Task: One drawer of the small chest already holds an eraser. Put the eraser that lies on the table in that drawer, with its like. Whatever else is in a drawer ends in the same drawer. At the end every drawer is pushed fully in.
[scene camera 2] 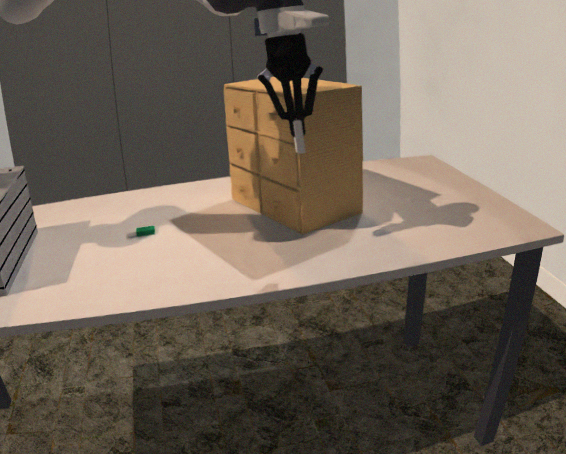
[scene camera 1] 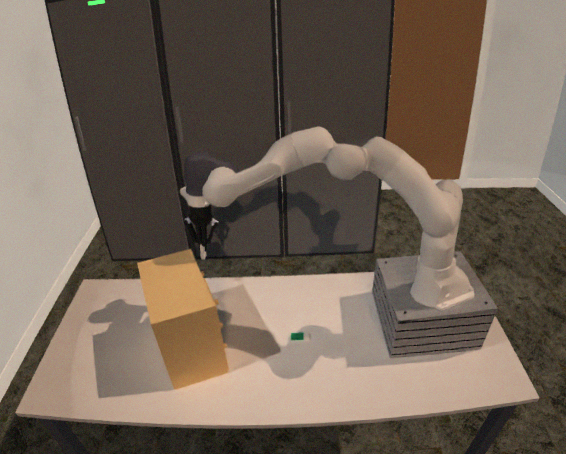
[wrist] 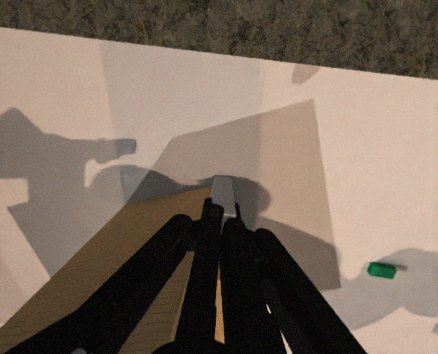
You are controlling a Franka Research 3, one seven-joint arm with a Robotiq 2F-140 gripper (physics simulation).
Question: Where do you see a small wooden chest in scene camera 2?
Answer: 330, 188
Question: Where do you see a drawer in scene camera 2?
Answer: At 243, 146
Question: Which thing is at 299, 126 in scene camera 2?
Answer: My gripper.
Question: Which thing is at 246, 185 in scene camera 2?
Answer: A drawer.
